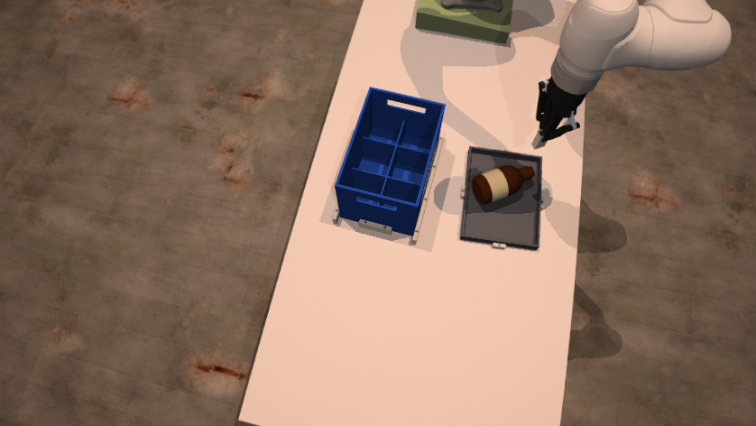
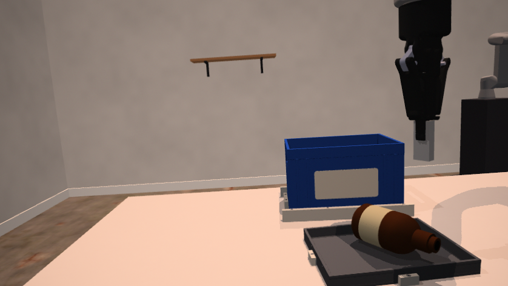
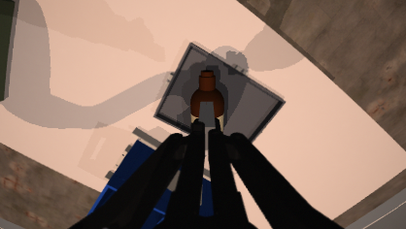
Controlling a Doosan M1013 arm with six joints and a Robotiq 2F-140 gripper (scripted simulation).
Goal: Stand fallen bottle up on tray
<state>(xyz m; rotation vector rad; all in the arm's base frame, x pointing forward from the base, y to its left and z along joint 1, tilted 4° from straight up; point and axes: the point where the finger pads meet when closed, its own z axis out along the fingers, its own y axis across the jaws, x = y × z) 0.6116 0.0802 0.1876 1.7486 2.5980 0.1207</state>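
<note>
Now: hand 2 cm short of the brown bottle, 5 cm to the left of it and 18 cm above it. The rest, counted from my hand: blue crate (33 cm to the right, 13 cm below); then dark grey tray (5 cm ahead, 5 cm to the right, 20 cm below).
</note>
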